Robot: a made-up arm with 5 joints.
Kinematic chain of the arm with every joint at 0, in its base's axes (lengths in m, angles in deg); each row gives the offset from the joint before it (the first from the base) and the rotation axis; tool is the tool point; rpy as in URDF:
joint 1: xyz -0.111 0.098 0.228 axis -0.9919 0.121 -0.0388
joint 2: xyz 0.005 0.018 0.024 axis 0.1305 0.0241 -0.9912
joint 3: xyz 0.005 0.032 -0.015 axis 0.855 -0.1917 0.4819
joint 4: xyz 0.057 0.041 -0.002 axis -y
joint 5: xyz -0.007 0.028 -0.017 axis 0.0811 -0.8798 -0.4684
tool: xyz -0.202 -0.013 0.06 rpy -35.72 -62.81 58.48
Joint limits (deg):
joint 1: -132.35..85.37
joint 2: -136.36..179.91
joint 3: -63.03..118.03
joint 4: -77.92..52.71
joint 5: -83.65..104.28
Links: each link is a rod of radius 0.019 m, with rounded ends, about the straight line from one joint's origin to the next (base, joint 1, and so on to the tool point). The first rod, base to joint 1, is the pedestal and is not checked.
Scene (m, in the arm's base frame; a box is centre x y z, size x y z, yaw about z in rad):
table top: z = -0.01
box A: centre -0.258 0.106 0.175 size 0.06 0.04 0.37 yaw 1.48
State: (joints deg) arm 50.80 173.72 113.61 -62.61 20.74
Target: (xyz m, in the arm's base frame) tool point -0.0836 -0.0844 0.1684
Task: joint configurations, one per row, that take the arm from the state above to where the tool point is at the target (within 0.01 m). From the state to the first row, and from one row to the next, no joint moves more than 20 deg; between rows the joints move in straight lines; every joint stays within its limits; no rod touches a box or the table.
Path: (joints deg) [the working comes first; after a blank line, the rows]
Joints at the target: -42.56 49.60 118.03 -68.82 -34.34
Straight joint move there: touches box A.

1: 56.56 168.11 111.57 -62.52 3.34
2: 62.32 162.50 109.53 -62.43 -14.06
3: 68.09 156.89 107.48 -62.34 -31.46
4: 73.85 151.28 105.44 -62.25 -48.85
5: 79.61 145.67 103.40 -62.16 -66.25
6: 85.37 140.05 101.36 -62.07 -83.65
7: 69.30 129.20 99.94 -62.84 -73.93
8: 53.23 118.35 98.52 -63.61 -64.22
9: 37.16 107.50 97.09 -64.38 -54.50
10: 21.10 96.64 95.67 -65.15 -44.78
11: 5.03 85.79 94.25 -65.92 -35.07
12: -10.84 73.72 102.18 -66.89 -34.82
13: -26.70 61.66 110.10 -67.85 -34.58
14: -42.56 49.60 118.03 -68.82 -34.34

